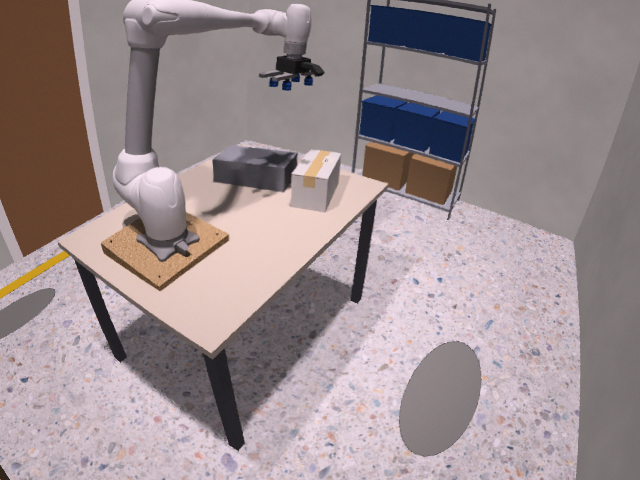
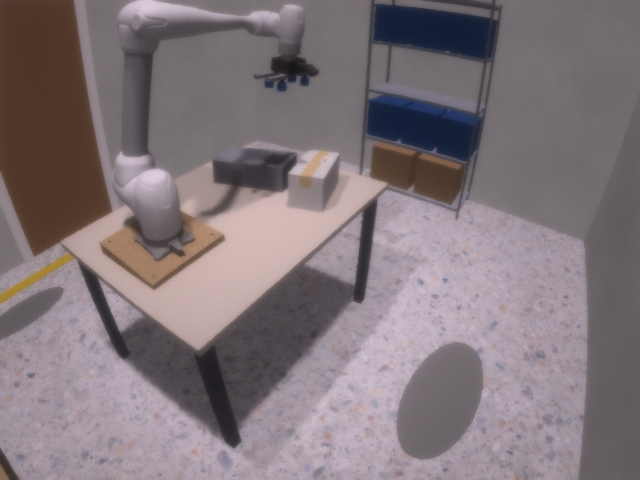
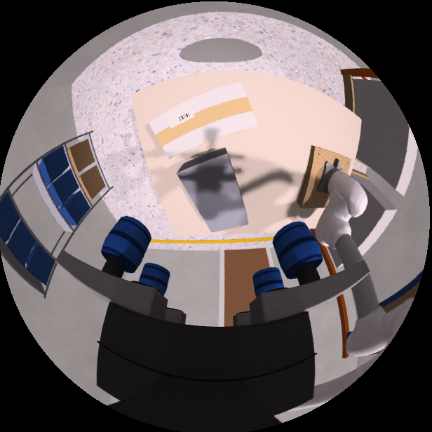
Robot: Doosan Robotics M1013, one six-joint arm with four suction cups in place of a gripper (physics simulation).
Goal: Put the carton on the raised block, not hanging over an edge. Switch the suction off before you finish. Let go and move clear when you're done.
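Frame: origin at the arm's base, x ahead, y left, z up, level; centimetres.
Seen in the pictures: hand, tool point: (image 1: 291, 85) (image 2: 286, 85); arm's base, link origin: (image 1: 167, 239) (image 2: 163, 239).
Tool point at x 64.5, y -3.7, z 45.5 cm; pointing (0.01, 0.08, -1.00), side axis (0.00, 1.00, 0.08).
Note:
Offsets run from my tool point to a thing's middle. Level surfaces: height alone.
The white carton @(dz -41.5, dx +5.0, dy -12.6 cm) (image 1: 310, 181) (image 2: 308, 180) (image 3: 203, 118) with a yellow tape strip and a small label stands upright on the table @(dz -49.3 cm) (image 1: 248, 242) (image 2: 242, 242) (image 3: 280, 110), close beside the raised block. The raised block @(dz -43.3, dx -0.8, dy +19.8 cm) (image 1: 248, 172) (image 2: 245, 172) (image 3: 220, 197) is a dark grey box on the table, and its top carries no carton. My suction gripper (image 1: 291, 82) (image 2: 287, 82) (image 3: 212, 260) hangs high above the block and carton, its four blue cups pointing down and touching nothing. It is open and holds nothing.
The arm's base stands on a cork-coloured board (image 1: 165, 273) (image 2: 160, 271) (image 3: 317, 175) at the table's other end. A shelf rack (image 1: 361, 87) (image 2: 367, 87) with blue bins and brown boxes stands behind the table. Walls lie behind and at the right.

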